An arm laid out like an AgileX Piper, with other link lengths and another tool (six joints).
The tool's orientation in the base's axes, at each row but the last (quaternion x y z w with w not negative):
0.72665, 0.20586, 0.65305, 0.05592
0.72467, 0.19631, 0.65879, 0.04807
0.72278, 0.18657, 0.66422, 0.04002
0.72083, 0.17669, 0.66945, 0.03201
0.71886, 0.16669, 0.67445, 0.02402
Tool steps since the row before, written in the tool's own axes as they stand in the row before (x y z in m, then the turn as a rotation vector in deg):
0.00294, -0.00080, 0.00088, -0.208, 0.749, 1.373
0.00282, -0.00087, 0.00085, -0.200, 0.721, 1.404
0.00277, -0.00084, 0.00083, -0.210, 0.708, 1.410
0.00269, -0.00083, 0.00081, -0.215, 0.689, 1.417
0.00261, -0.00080, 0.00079, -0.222, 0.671, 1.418
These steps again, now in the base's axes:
0.00086, 0.00199, 0.00232, 1.491, -0.501, -0.124
0.00079, 0.00194, 0.00225, 1.516, -0.466, -0.129
0.00076, 0.00183, 0.00227, 1.518, -0.456, -0.143
0.00073, 0.00173, 0.00225, 1.521, -0.439, -0.154
0.00070, 0.00162, 0.00223, 1.518, -0.423, -0.166

